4 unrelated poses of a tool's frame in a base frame.
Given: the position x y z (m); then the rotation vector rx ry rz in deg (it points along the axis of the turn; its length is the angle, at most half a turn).
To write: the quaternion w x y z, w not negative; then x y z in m. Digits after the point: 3 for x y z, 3 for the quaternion.
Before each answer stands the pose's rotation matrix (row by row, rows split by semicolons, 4 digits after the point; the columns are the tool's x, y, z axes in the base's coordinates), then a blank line. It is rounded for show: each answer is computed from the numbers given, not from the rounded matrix.
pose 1, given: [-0.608 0.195 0.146 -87.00 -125.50 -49.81]
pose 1, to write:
-0.3732 0.9253 0.0672; 0.7195 0.2430 0.6505; 0.5856 0.2912 -0.7565

[0.168 -0.534 -0.770 -0.306 -0.608 0.195 0.146]
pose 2, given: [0.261 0.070 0.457 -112.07 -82.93 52.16]
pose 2, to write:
0.1961 0.5972 -0.7778; 0.9597 -0.2798 0.0271; -0.2015 -0.7517 -0.6280

[0.268 -0.725 -0.537 0.338 0.261 0.070 0.457]
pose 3, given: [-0.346 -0.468 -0.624 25.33 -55.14 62.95]
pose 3, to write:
0.1249 -0.8938 -0.4308; 0.5447 0.4247 -0.7231; 0.8293 -0.1443 0.5399

[0.723 0.200 -0.436 0.498 -0.346 -0.468 -0.624]
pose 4, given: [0.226 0.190 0.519 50.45 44.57 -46.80]
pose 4, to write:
0.4653 0.8531 0.2360; -0.2774 0.3937 -0.8764; -0.8406 0.3423 0.4198

[0.755 0.404 0.357 -0.374 0.226 0.190 0.519]
